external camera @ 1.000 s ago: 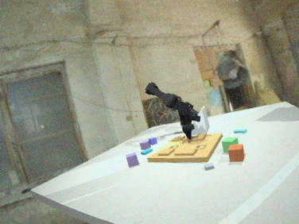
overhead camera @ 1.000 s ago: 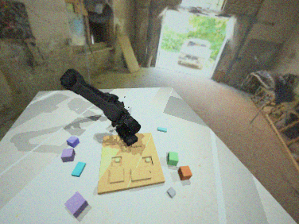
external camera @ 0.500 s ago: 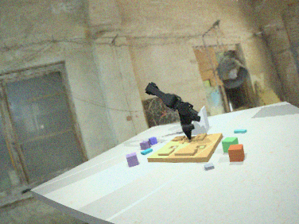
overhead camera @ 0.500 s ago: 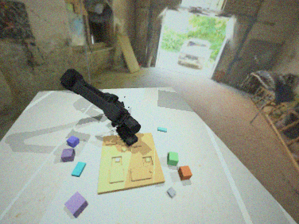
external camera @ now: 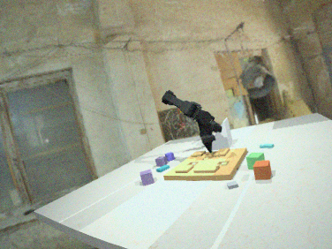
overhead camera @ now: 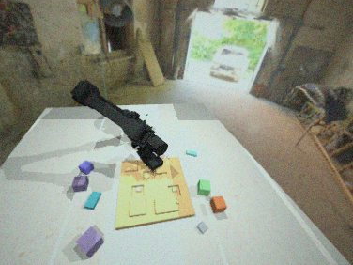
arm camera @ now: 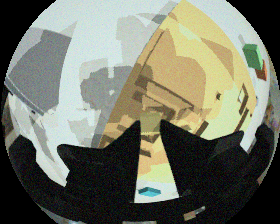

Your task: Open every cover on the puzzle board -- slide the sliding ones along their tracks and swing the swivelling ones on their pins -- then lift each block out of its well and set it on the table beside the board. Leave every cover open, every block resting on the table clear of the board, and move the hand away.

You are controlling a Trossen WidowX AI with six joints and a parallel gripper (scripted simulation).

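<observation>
Now: gripper tip 10 cm short of the tan puzzle board and 1 cm above it. Also, from my gripper tip: teal piece 27 cm to the left, 4 cm behind, 2 cm below; then teal block 23 cm to the right, 11 cm ahead, 2 cm below; then blue-violet block 27 cm to the right, 5 cm behind, 1 cm below.
</observation>
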